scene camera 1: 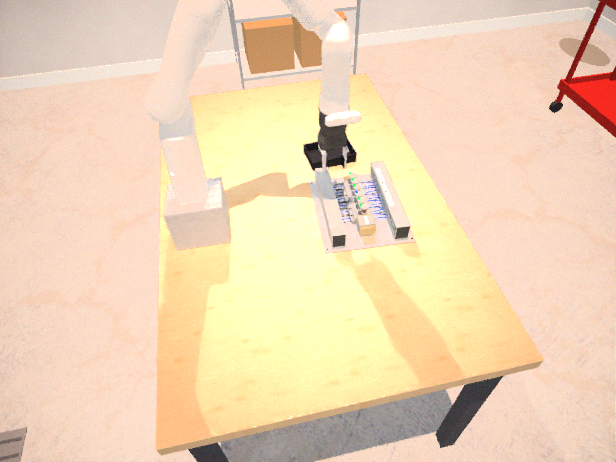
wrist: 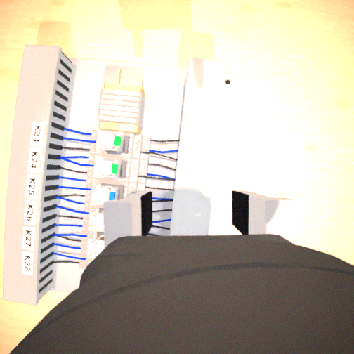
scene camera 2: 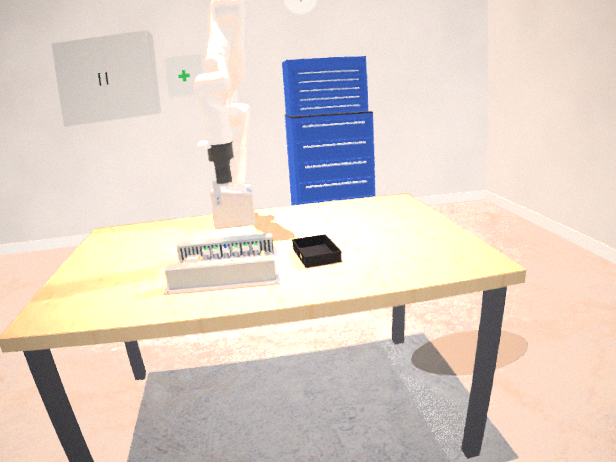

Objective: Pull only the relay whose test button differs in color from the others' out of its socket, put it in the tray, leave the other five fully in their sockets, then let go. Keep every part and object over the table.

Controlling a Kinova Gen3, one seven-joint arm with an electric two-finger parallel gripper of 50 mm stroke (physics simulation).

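Places are measured from the arm's base along level axes (x back, y right, z up), in centimetres.
Where they show: gripper, fingertip midpoint: (scene camera 1: 333, 167) (scene camera 2: 218, 202); arm's base, origin of the base link: (scene camera 1: 192, 194) (scene camera 2: 233, 187).
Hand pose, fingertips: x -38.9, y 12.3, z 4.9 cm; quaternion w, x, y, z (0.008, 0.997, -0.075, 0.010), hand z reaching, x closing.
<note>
Each offset is from my fingertips to the top centre of the thing. "spot": to the spot under its first point.
The relay with the blue test button {dx -8.5, dy +1.1, dz -11.5 cm} (scene camera 1: 356, 192) (scene camera 2: 226, 250) (wrist: 109, 193) sits in its socket, third in the row from the K23 end, level with the K25 label. Relays with green buttons (scene camera 1: 361, 204) (scene camera 2: 246, 248) (wrist: 115, 167) stand in the row on both sides of it. In the wrist view, the lower relays are partly hidden by a finger and the gripper body. My gripper (scene camera 1: 334, 166) (scene camera 2: 218, 201) (wrist: 191, 207) is open and empty, above the robot-side duct and beside the relay row. The black tray {dx -11.6, dy -25.9, dz -14.9 cm} (scene camera 1: 311, 159) (scene camera 2: 320, 260) stands past the K28 end of the panel.
Two raised grey ducts {dx -17.3, dy +4.6, dz -12.1 cm} (scene camera 1: 390, 200) {dx +0.9, dy -0.4, dz -12.1 cm} (scene camera 1: 332, 220) flank the relays on the panel. The labelled duct {spot: dx -19.2, dy +5.1, dz -15.4 cm} (scene camera 2: 220, 276) (wrist: 30, 100) is farther from the robot. A beige and orange block {dx -5.4, dy +12.4, dz -13.8 cm} (scene camera 1: 366, 225) (wrist: 121, 107) stands at the K23 end. Blue and black wires run between relays and ducts.
</note>
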